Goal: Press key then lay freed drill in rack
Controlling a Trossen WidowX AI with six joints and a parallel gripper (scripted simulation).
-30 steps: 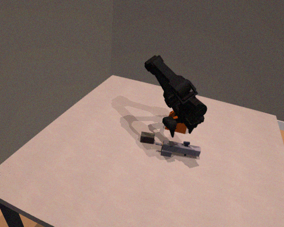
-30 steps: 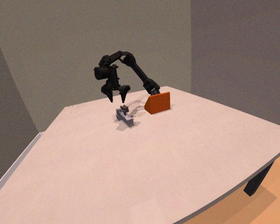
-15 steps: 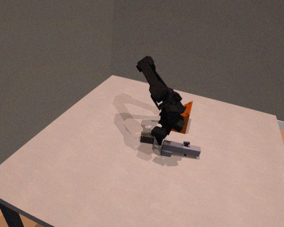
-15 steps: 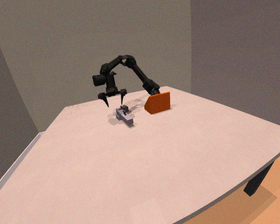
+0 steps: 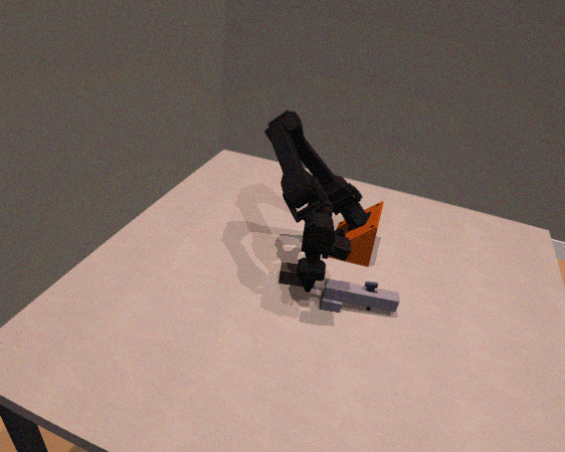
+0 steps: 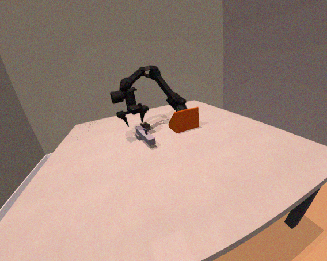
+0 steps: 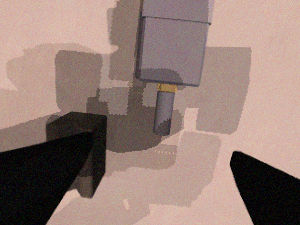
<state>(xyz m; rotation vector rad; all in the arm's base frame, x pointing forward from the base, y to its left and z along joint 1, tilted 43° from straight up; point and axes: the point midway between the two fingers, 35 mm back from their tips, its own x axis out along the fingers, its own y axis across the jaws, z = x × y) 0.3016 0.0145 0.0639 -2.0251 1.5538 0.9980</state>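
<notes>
My gripper tip is now 6 cm to the right of the drill, 2 cm past it and 2 cm above it. From my gripper tip the other things lie so: t-shaped key (14 cm to the left, 5 cm behind, 2 cm below); grey block (12 cm to the left, 4 cm behind, 3 cm below); rack (6 cm to the right, 6 cm behind, 5 cm below).
</notes>
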